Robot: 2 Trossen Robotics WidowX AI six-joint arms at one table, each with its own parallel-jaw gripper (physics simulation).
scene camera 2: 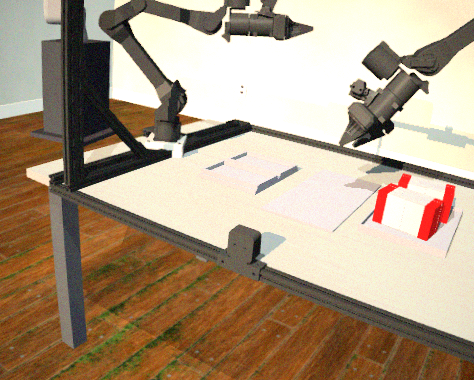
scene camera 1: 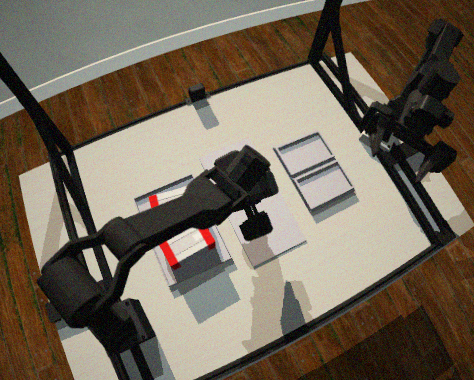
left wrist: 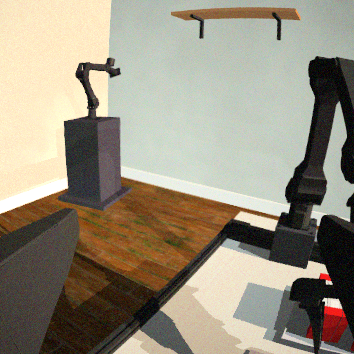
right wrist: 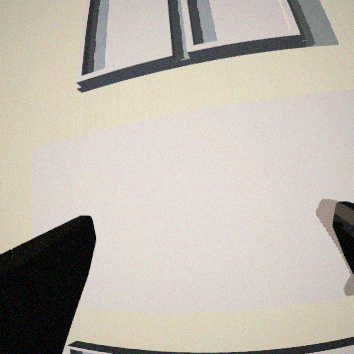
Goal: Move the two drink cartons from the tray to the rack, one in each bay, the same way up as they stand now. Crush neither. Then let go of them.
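Frame: origin at the left arm's base, x ahead, y left, z up, level; centimetres.
Seen in the pictures: left gripper, fingertip midpoint: (scene camera 2: 311,28) (scene camera 1: 395,169) (left wrist: 203,225); right gripper, fingertip midpoint: (scene camera 2: 346,145) (right wrist: 218,222); left arm's base at its link origin: (scene camera 2: 166,138); right arm's base at its link origin: (scene camera 1: 118,327) (left wrist: 297,222).
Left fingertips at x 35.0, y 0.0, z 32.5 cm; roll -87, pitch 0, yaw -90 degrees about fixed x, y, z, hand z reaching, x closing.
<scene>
Pixels of each thing's middle, then the offset from my left fingertips to it. "spot": a spot on its surface instead. Level surfaces: height alone.
- grey tray at a spot on its surface: (scene camera 1: 162,265) spot: dx +33.7, dy -31.9, dz -35.5 cm
- two-bay rack at the middle of its body: (scene camera 2: 250,170) (scene camera 1: 314,168) dx -12.0, dy -12.4, dz -35.1 cm
- pale mat at its surface level: dz -35.7 cm
- small black block at a spot on its surface: (scene camera 2: 244,243) (scene camera 1: 193,88) spot: dx -13.8, dy -56.2, dz -32.2 cm
Two white drink cartons with red bands (scene camera 1: 192,245) (scene camera 2: 401,207) stand in the grey tray (scene camera 1: 162,265); the right arm hides most of the far one (scene camera 1: 164,197). A red corner also shows in the left wrist view (left wrist: 330,324). The two-bay rack (scene camera 1: 333,203) (scene camera 2: 273,181) (right wrist: 179,60) stands empty. My right gripper (scene camera 2: 353,140) (right wrist: 218,222) is open and empty, tilted down over the pale mat (scene camera 1: 284,226) (scene camera 2: 318,200) (right wrist: 193,158) between tray and rack. My left gripper (scene camera 1: 399,158) (scene camera 2: 299,28) (left wrist: 203,225) is open and empty, high up at the table's edge, far from the cartons.
A small black block (scene camera 1: 197,92) (scene camera 2: 244,243) sits on the table's edge rail. Black frame posts (scene camera 1: 333,45) (scene camera 2: 71,94) rise at the corners. A dark pedestal with another arm (left wrist: 93,158) stands on the wooden floor beyond the table.
</scene>
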